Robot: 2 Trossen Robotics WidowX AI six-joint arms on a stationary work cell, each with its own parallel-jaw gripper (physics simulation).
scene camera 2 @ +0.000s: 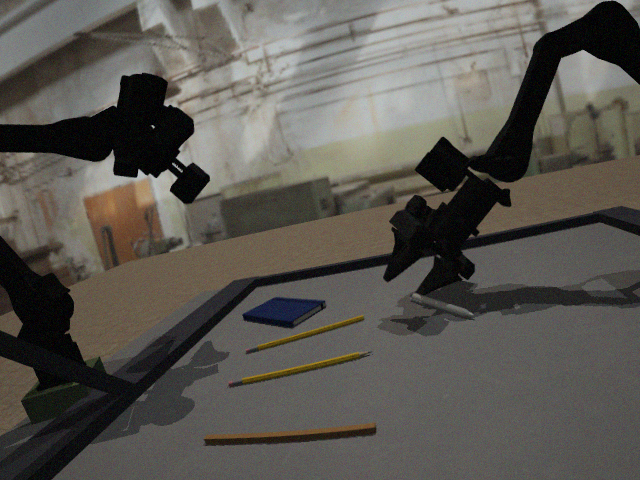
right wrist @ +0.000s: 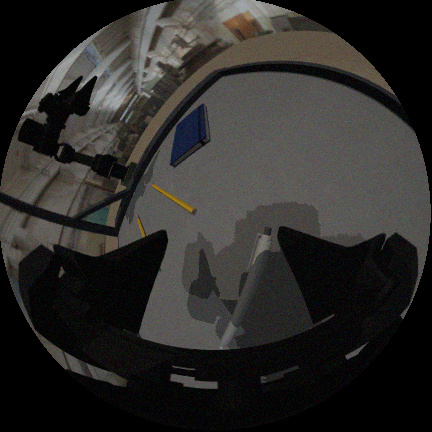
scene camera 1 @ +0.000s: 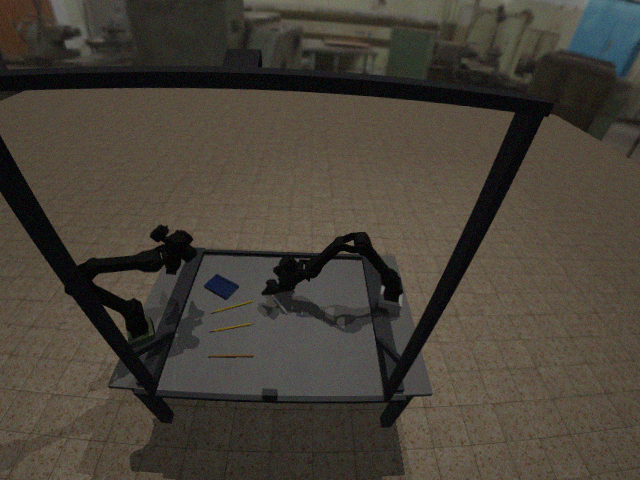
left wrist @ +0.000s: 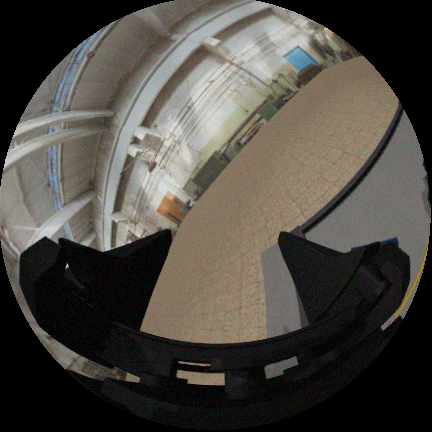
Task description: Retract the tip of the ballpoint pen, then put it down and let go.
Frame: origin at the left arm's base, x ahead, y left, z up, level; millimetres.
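Where they show: left gripper, fingertip midpoint: (scene camera 2: 174, 164) (left wrist: 226, 236); right gripper, fingertip midpoint: (scene camera 2: 402, 288) (right wrist: 223, 234) (scene camera 1: 267, 293); left arm's base, origin of the base link: (right wrist: 124, 173) (scene camera 1: 139, 329); right arm's base, origin of the base link: (scene camera 1: 391, 295).
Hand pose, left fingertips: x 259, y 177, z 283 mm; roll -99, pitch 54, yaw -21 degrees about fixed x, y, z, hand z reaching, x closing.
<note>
Things, the pixels of their top centre, and the offset from my left fingertips. Level surfaces: height alone.
- ballpoint pen, middle of its top: (right wrist: 237, 307) (scene camera 2: 438, 300) (scene camera 1: 278, 302) dx +317, dy -297, dz -310 mm
- grey table, its level: dz -323 mm
- blue notebook, middle of its top: (scene camera 2: 282, 307) (right wrist: 186, 128) (scene camera 1: 221, 285) dx +121, dy -81, dz -311 mm
- orange-brown stick, middle of its top: (scene camera 2: 284, 433) (scene camera 1: 230, 355) dx +36, dy -439, dz -316 mm
The ballpoint pen (scene camera 1: 280, 305) (scene camera 2: 443, 305) (right wrist: 250, 286) is white-grey and lies on the grey table (scene camera 1: 310, 372) (scene camera 2: 516, 413). Its clip and dark button end point away from the gripper body in the right wrist view, where its other end runs to the dark gripper edge. Whether the writing tip is out is too small to tell. My right gripper (scene camera 2: 403, 286) (right wrist: 223, 234) is open and empty, low above the table by the pen's button end, tilted, with the pen showing between its fingers in the wrist view. My left gripper (left wrist: 226, 236) is open and empty, raised high at the picture's left.
A blue notebook (scene camera 1: 221, 286) (scene camera 2: 284, 311) (right wrist: 192, 135) lies left of the pen. Two yellow pencils (scene camera 2: 305, 334) (scene camera 2: 299, 367) and an orange-brown stick (scene camera 1: 230, 355) (scene camera 2: 289, 435) lie nearer the front. A dark frame post (scene camera 1: 480, 206) rises at the table's right side.
</note>
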